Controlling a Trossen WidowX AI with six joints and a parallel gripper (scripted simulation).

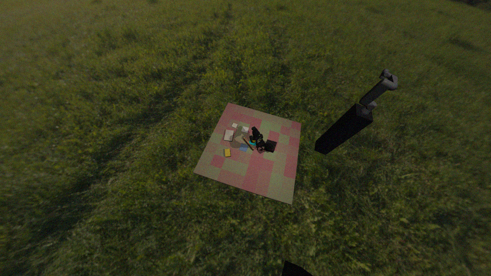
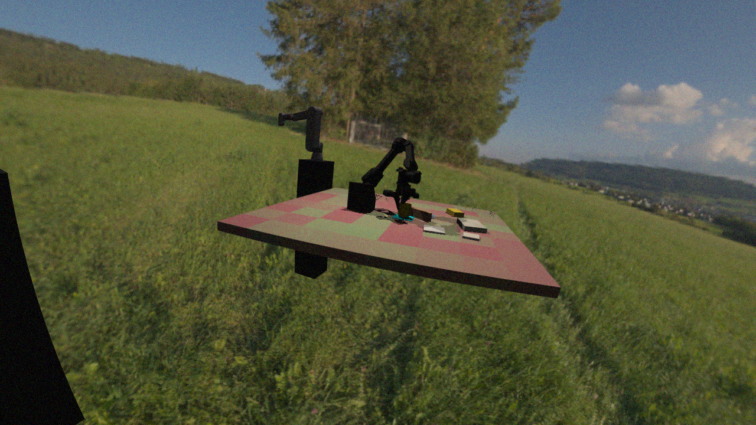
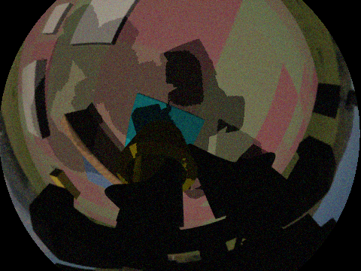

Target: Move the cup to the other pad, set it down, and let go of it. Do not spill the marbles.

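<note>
The yellow cup lies 20 mm to the left of my gripper tip and 20 mm ahead of it. The rest, counted from my gripper tip: brown wooden bar: 90 mm to the left, 70 mm ahead, 30 mm below; pale blue pad: 170 mm to the left, 110 mm ahead, 50 mm below; cyan pad: 50 mm below, 20 mm to the left, 20 mm ahead.
</note>
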